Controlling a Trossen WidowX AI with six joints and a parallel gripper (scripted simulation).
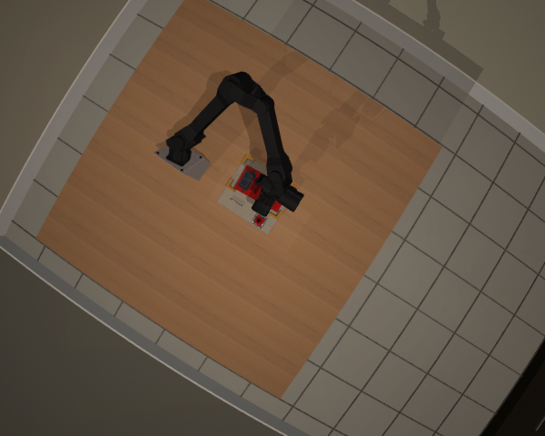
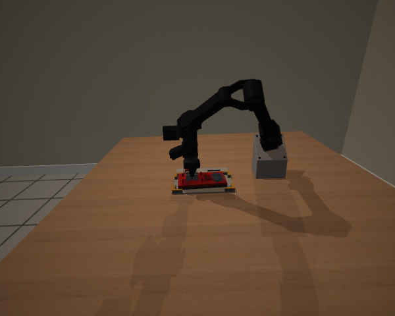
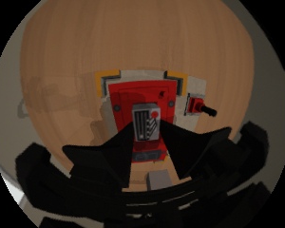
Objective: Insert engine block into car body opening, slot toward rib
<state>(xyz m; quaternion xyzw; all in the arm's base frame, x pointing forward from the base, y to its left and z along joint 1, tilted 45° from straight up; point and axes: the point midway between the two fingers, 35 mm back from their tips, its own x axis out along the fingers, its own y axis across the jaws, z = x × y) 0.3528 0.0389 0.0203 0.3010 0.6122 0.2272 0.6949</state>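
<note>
Now: gripper tip 10 mm above the engine block.
</note>
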